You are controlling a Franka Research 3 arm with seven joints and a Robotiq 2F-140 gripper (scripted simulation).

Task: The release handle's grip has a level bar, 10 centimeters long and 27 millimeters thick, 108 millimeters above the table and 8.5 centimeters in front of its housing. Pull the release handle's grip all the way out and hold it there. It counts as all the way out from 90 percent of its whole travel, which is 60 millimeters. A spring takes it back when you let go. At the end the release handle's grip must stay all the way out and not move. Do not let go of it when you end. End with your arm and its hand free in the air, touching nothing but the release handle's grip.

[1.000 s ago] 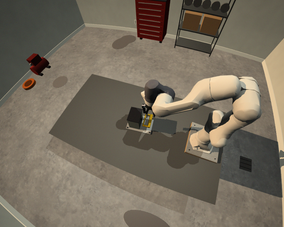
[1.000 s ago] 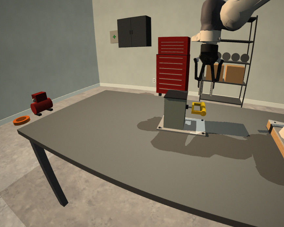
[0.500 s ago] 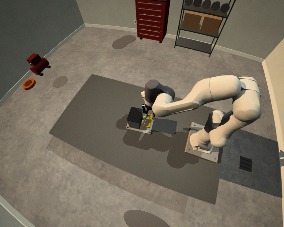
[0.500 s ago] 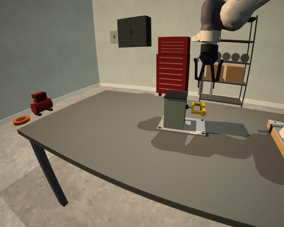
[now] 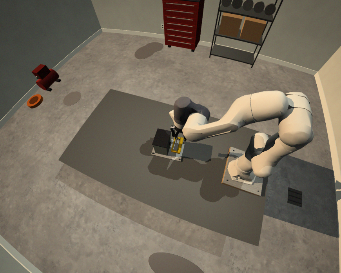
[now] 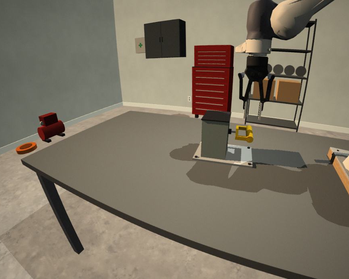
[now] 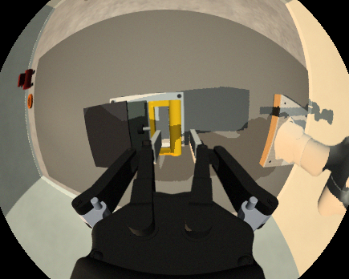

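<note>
The baseplate lies 90 mm ahead of my hand, 20 mm to the left of it and 200 mm below it.
</note>
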